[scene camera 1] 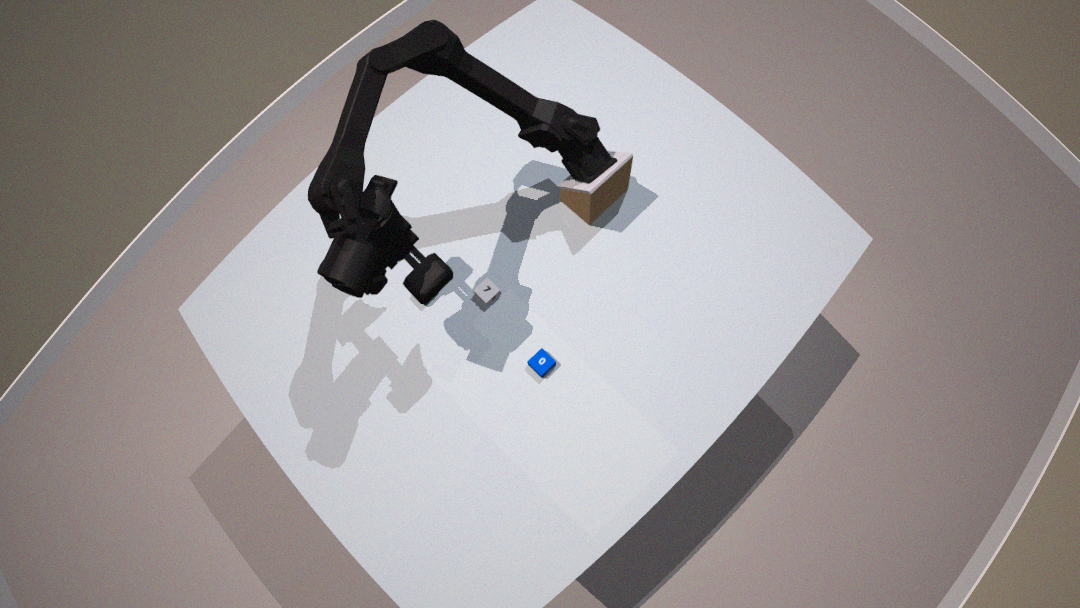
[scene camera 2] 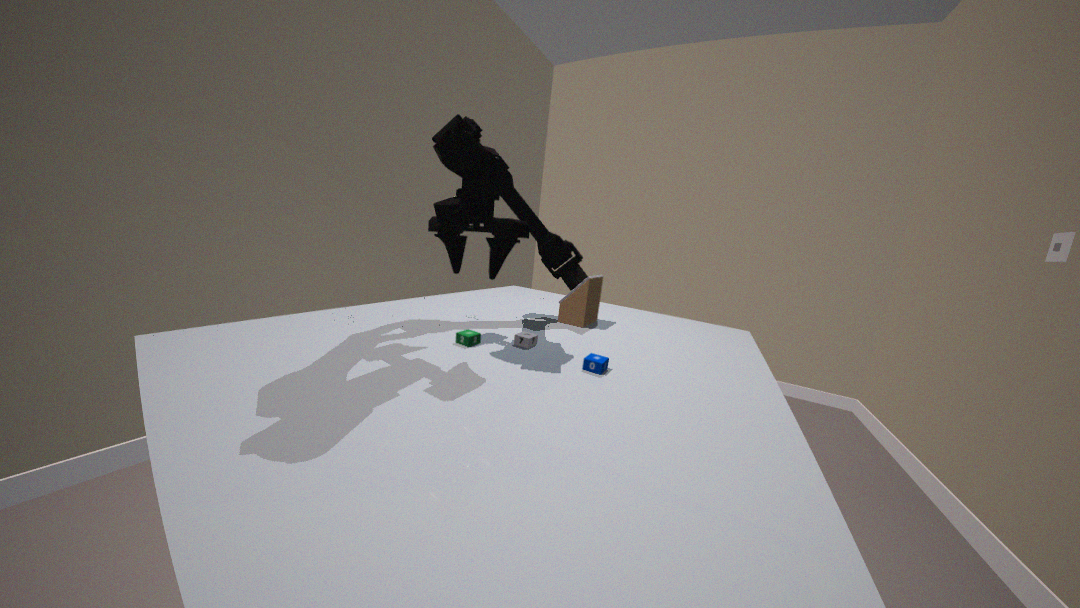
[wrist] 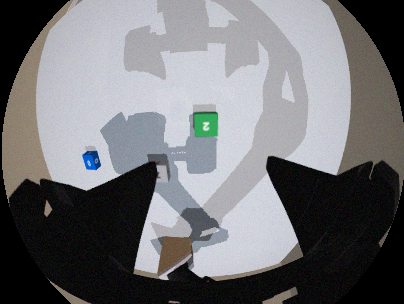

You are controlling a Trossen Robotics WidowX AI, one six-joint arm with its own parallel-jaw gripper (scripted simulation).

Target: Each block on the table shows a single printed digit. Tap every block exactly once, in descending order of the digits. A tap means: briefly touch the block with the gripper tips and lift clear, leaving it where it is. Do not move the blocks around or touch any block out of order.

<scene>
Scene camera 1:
my gripper: 410, 266
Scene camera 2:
my gripper: 473, 276
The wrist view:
my gripper: 213, 165
</scene>
